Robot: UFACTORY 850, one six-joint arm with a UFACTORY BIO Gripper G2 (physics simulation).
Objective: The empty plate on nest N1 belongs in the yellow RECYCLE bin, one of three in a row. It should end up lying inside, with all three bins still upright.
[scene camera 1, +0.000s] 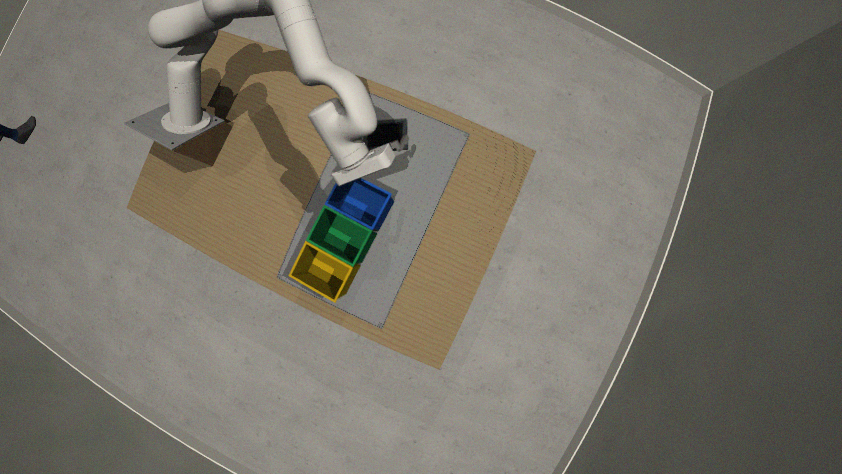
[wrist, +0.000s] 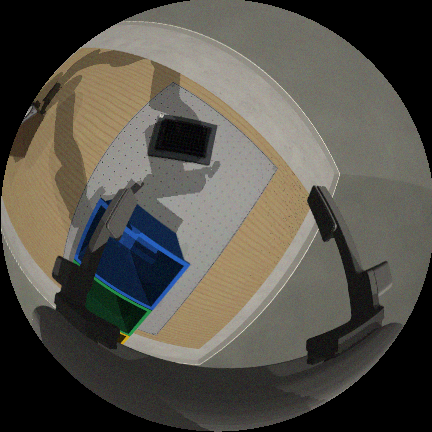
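The black plate [wrist: 183, 137] lies in the dark grey nest [wrist: 212, 144] in the wrist view, on the perforated board. In scene camera 1 the plate [scene camera 1: 385, 133] shows partly behind the arm. The yellow bin [scene camera 1: 321, 270] [wrist: 124, 339] stands upright at the lower end of the row; only a corner of it shows in the wrist view. The gripper [wrist: 222, 212] is open and empty. One finger overlaps the blue bin in the wrist view, and the other is to the right, over the floor. In scene camera 1 the gripper's housing hangs between the plate and the blue bin, hiding the fingers' spacing.
A green bin [scene camera 1: 340, 235] [wrist: 117, 307] stands upright in the middle of the row. A blue bin [scene camera 1: 359, 203] [wrist: 140, 270] stands upright at the end nearest the plate. A grey perforated board [scene camera 1: 406, 235] [wrist: 235, 170] lies on the wooden table [scene camera 1: 471, 235] [wrist: 260, 250].
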